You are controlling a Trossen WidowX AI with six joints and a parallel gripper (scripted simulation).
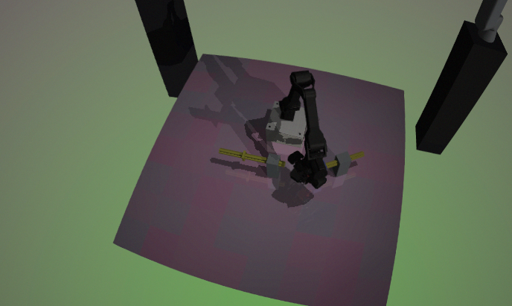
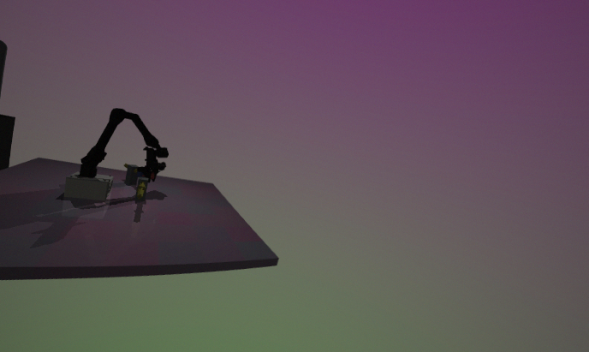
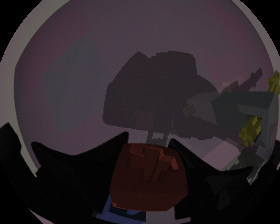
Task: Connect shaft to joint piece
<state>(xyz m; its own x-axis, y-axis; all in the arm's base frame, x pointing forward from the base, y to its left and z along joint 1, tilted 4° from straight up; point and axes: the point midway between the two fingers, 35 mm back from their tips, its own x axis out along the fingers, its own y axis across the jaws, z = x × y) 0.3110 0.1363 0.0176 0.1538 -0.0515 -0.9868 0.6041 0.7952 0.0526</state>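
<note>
Now: the joint piece 2 cm behind my gripper tip, 1 cm to the left of it and 4 cm above it.
</note>
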